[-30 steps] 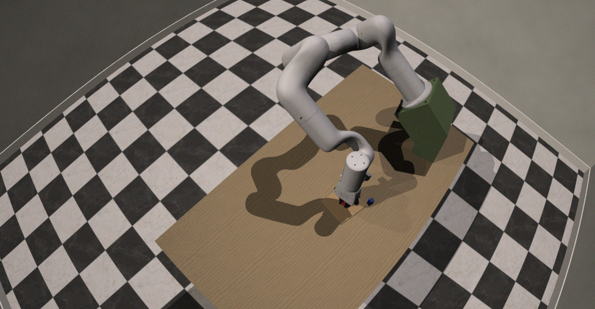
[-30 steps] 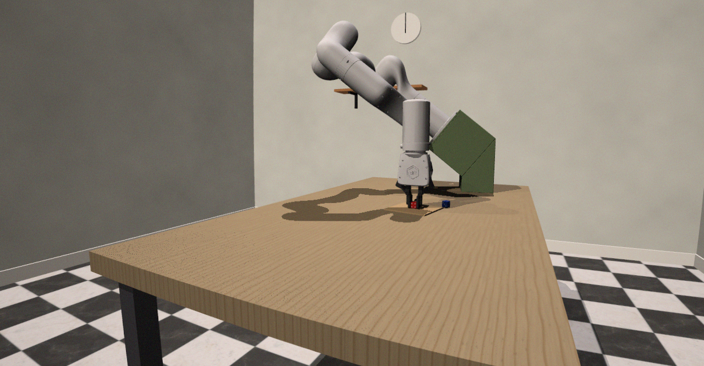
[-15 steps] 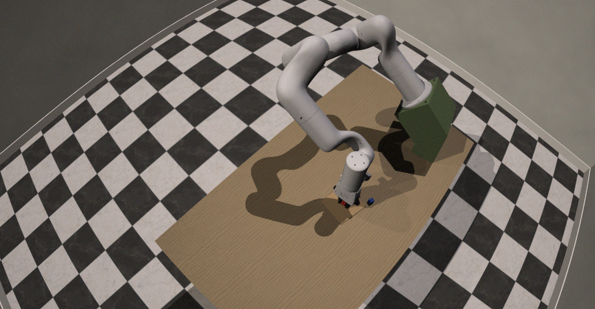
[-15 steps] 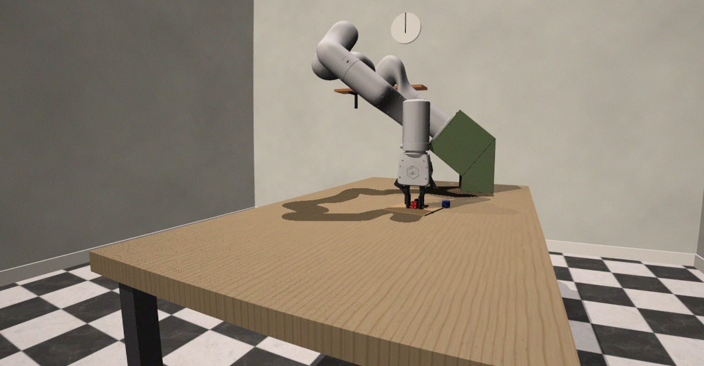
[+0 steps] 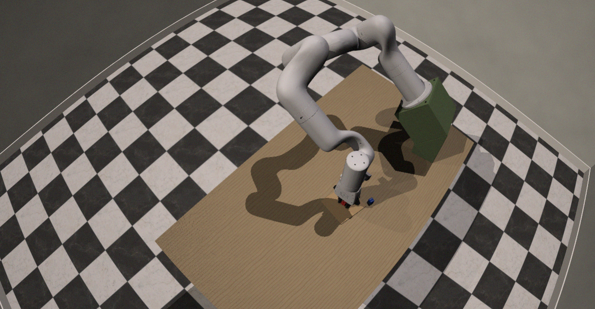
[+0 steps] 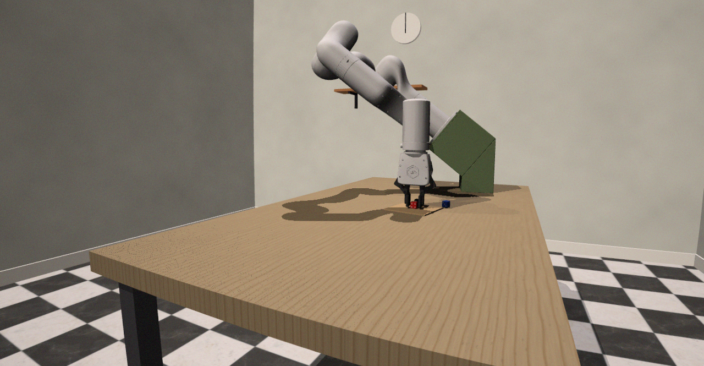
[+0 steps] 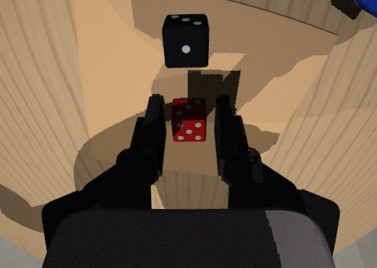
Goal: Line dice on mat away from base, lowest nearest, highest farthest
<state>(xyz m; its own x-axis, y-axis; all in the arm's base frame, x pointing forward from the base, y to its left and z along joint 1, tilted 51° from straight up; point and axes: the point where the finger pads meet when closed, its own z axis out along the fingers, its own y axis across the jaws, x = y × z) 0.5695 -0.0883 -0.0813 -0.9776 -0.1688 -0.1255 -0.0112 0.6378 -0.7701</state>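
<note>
Now: the red die 10 mm below my hand. From my hand the other things lie so: tan mat 30 mm below; then black die 50 mm behind, 10 mm below; then blue die 80 mm behind, 90 mm to the left, 20 mm below.
</note>
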